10 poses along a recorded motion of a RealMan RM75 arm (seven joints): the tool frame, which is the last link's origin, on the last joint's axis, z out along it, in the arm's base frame.
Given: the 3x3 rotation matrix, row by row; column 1 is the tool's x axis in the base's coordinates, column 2 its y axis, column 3 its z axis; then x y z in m. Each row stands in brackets.
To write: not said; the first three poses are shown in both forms.
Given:
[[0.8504, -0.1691, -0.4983], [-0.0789, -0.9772, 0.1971], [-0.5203, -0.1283, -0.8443]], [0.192, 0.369, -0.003]
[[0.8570, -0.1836, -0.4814], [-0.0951, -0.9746, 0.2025], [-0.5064, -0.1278, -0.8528]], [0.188, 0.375, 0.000]
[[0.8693, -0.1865, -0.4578], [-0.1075, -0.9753, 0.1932], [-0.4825, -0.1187, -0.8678]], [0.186, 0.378, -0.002]
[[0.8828, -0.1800, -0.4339], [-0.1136, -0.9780, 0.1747], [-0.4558, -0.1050, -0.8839]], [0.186, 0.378, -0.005]
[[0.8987, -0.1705, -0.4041], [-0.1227, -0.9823, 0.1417], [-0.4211, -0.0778, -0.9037]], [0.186, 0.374, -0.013]
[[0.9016, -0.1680, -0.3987], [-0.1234, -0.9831, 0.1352], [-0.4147, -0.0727, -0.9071]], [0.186, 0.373, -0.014]
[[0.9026, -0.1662, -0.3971], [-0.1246, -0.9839, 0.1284], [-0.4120, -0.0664, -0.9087]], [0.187, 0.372, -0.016]
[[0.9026, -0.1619, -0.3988], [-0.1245, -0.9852, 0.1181], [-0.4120, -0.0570, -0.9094]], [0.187, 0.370, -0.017]
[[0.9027, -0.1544, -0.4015], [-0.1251, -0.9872, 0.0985], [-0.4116, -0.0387, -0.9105]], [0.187, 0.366, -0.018]
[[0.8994, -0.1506, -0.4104], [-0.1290, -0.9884, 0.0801], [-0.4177, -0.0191, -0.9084]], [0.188, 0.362, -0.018]
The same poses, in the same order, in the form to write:
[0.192, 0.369, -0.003, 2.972, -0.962, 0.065, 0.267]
[0.188, 0.375, 0.000, 2.969, -0.963, 0.073, 0.258]
[0.186, 0.378, -0.002, 2.980, -0.967, 0.077, 0.245]
[0.186, 0.378, -0.005, 2.997, -0.970, 0.076, 0.230]
[0.186, 0.374, -0.013, 3.029, -0.974, 0.075, 0.212]
[0.186, 0.373, -0.014, 3.035, -0.975, 0.075, 0.209]
[0.187, 0.372, -0.016, 3.042, -0.975, 0.075, 0.208]
[0.187, 0.370, -0.017, 3.052, -0.975, 0.074, 0.208]
[0.187, 0.366, -0.018, 3.071, -0.975, 0.072, 0.209]
[0.188, 0.362, -0.018, 3.091, -0.975, 0.072, 0.213]

